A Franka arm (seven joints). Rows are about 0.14 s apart.
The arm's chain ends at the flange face. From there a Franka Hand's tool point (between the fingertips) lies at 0.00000 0.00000 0.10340 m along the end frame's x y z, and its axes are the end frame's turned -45 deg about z.
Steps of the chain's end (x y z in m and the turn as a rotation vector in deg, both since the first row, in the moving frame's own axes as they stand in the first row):
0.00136 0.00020 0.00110 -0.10 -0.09 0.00
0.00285 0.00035 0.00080 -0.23 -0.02 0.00
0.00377 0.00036 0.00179 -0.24 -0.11 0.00
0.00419 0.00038 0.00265 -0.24 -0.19 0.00
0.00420 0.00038 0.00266 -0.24 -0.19 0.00
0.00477 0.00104 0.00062 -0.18 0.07 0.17
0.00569 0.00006 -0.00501 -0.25 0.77 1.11
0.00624 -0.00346 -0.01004 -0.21 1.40 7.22
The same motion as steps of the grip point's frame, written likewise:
0.00058 0.00112 0.00110 -0.01 -0.13 0.00
0.00145 0.00253 0.00080 -0.15 -0.18 0.00
0.00196 0.00309 0.00179 -0.09 -0.25 0.00
0.00215 0.00330 0.00265 -0.04 -0.30 0.00
0.00215 0.00330 0.00266 -0.04 -0.30 0.00
0.00250 0.00443 0.00062 -0.18 -0.08 0.17
0.00463 0.00537 -0.00502 -0.72 0.37 1.11
0.00824 0.00411 -0.01007 -1.14 0.84 7.22

